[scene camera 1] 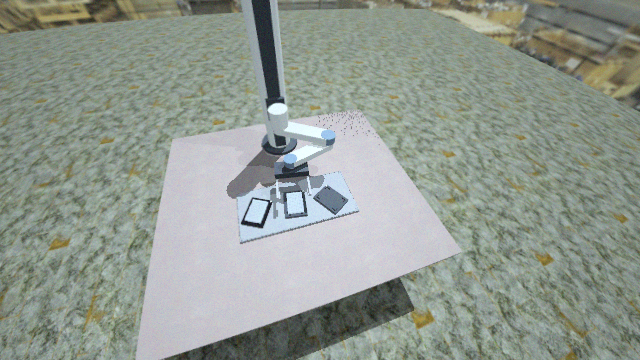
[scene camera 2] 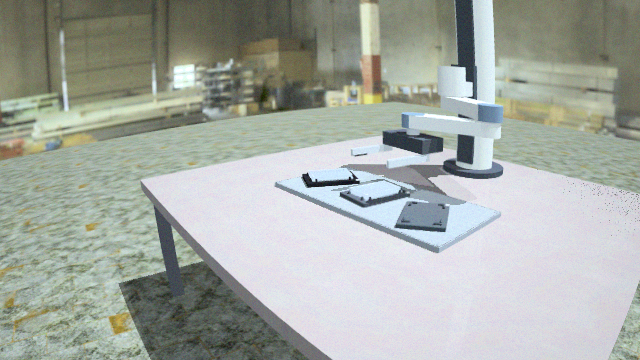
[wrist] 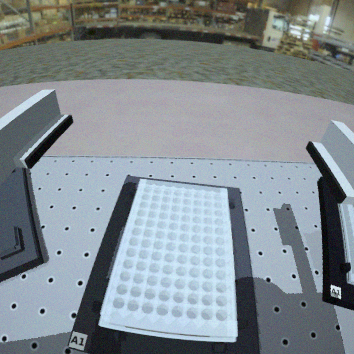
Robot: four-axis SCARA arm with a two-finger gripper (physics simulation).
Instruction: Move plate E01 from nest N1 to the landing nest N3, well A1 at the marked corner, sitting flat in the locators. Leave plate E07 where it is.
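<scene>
A clear-white well plate [scene camera 1: 295,203] [scene camera 2: 376,191] [wrist: 172,255], E01, lies in the middle dark nest [wrist: 95,280], with the nest's A1 label at the near left in the wrist view. It looks about level; how fully it sits in the locators cannot be told. My gripper [scene camera 1: 294,195] [scene camera 2: 370,158] [wrist: 191,113] is open and empty, raised above the plate, fingers wide apart on either side. The other plate [scene camera 1: 257,212] [scene camera 2: 330,175] [wrist: 350,240], E07, lies in a black nest at the left in scene camera 1. A dark grey nest [scene camera 1: 330,199] [scene camera 2: 424,216] [wrist: 15,220] without a plate is at the right there.
The nests stand on a light perforated board [scene camera 1: 320,217] [scene camera 2: 470,227] [wrist: 175,167] on a pinkish table [scene camera 1: 300,270] [scene camera 2: 325,270] [wrist: 175,115]. The arm's column [scene camera 1: 270,70] [scene camera 2: 482,60] rises behind the board. The arm casts shadows over the table and board.
</scene>
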